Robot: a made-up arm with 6 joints.
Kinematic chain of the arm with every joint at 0, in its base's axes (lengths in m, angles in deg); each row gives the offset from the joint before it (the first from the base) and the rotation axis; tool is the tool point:
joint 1: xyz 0 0 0.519 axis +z
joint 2: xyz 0 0 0 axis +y
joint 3: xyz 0 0 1.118 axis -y
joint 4: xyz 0 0 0 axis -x
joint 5: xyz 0.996 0 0 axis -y
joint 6: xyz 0 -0.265 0 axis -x
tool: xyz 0 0 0
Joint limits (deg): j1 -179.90..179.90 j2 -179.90..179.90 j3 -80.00..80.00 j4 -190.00..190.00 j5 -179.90..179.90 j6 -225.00..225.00
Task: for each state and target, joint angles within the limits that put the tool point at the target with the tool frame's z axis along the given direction. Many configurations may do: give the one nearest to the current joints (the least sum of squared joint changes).
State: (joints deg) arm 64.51 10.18 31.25 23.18 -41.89 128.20
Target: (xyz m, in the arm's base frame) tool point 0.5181 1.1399 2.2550 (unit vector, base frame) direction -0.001 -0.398 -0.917
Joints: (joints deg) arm 71.90 32.57 70.78 58.55 -67.49 159.46
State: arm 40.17 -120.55 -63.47 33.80 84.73 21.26
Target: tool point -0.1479 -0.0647 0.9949 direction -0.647 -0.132 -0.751
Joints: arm 16.41 -85.51 -78.22 85.61 89.59 41.59
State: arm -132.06 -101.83 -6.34 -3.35 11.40 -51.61
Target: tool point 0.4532 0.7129 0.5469 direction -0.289 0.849 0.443
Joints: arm -138.48 -148.26 -38.20 -28.27 -44.49 -40.26
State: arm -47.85 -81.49 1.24 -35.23 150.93 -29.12
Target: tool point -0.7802 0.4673 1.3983 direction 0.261 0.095 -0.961
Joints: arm -44.08 -95.36 -8.95 -38.63 107.37 4.69
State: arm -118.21 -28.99 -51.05 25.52 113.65 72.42
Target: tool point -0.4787 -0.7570 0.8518 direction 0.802 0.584 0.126
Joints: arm -107.76 11.01 -46.47 31.89 111.04 54.90
